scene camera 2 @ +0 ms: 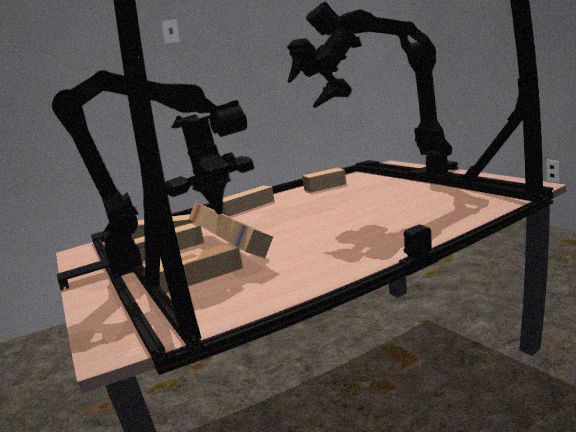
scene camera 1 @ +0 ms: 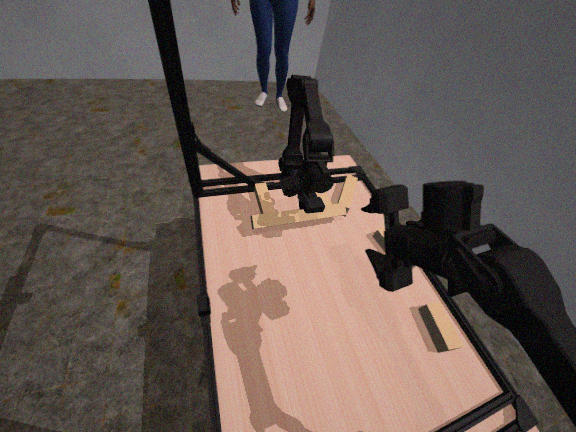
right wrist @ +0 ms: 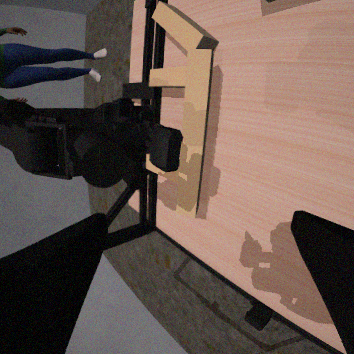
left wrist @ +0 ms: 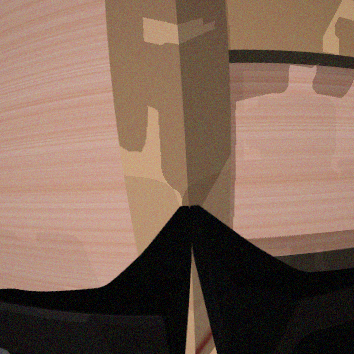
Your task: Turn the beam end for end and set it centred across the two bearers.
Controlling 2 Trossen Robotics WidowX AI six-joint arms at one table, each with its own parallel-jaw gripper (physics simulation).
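Frame: origin at the left arm's base, x ahead, y left, z up, level; metres.
Seen in the pictures: left gripper, fingertip midpoint: (scene camera 2: 219, 213) (scene camera 1: 301, 208) (right wrist: 181, 137) (left wrist: 188, 214); right gripper, fingertip midpoint: (scene camera 2: 301, 94) (scene camera 1: 364, 229) (right wrist: 201, 222); left arm's base, link origin: (scene camera 2: 126, 269) (right wrist: 147, 115); right arm's base, link origin: (scene camera 2: 438, 174).
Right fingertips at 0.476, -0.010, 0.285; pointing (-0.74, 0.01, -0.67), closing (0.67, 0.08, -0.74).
Offsets run from my right fingertips to a thing's top centre, as dx, dy, dz.
The beam @[-0.247, -0.016, -0.218] (scene camera 1: 325, 215) (scene camera 2: 225, 227) (left wrist: 207, 100) (right wrist: 195, 115) is rolled about its length, with an edge upward. In scene camera 2 it lies slantwise, with a blue band toward its lower right end. One bearer @[-0.354, -0.116, -0.260] (scene camera 1: 261, 197) (scene camera 2: 215, 267) lies at one end, and another bearer @[-0.353, +0.111, -0.260] (scene camera 2: 187, 237) (right wrist: 167, 77) lies farther back. I cannot tell how the beam rests on them. My left gripper (scene camera 2: 218, 209) (left wrist: 188, 214) is shut and empty, its tips close over the beam's edge. My right gripper (scene camera 1: 367, 230) (scene camera 2: 302, 94) (right wrist: 201, 222) is open and empty, high above the table.
An angled block @[-0.343, +0.231, -0.254] (scene camera 1: 347, 192) (right wrist: 180, 27) lies by the beam's other end. Two more blocks lie near the wall-side edge, one nearer @[-0.062, +0.289, -0.260] (scene camera 2: 248, 200) and one farther @[+0.205, +0.277, -0.257] (scene camera 1: 442, 327) (scene camera 2: 324, 180). A black frame post (scene camera 2: 145, 130) stands before the left arm. A person stands beyond the table.
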